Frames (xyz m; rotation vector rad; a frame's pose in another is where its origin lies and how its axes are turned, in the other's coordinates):
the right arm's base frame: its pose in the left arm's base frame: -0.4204 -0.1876 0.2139 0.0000 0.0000 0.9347
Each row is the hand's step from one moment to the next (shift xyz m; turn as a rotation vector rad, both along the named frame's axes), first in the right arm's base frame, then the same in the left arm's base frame.
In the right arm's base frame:
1: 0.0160 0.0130 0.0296 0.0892 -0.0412 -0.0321
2: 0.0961 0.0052 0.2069 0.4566 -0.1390 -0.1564
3: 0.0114 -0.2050 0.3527 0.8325 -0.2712 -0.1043
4: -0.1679 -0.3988 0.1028 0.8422 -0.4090 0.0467
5: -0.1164 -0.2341 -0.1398 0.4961 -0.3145 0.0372
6: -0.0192 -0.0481 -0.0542 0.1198 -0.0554 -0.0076
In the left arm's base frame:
1: -0.0010 0.0206 0.0296 0.0861 0.0473 -0.0321
2: 0.0529 0.0804 0.2069 0.3831 0.2847 -0.1564
3: 0.1717 -0.1126 0.3527 0.7127 0.5086 -0.1043
4: 0.2211 -0.3720 0.1028 0.8293 0.4345 0.0467
5: 0.1192 -0.2327 -0.1398 0.5477 0.2122 0.0372
6: 0.0273 -0.0440 -0.0542 0.1157 0.0635 -0.0076

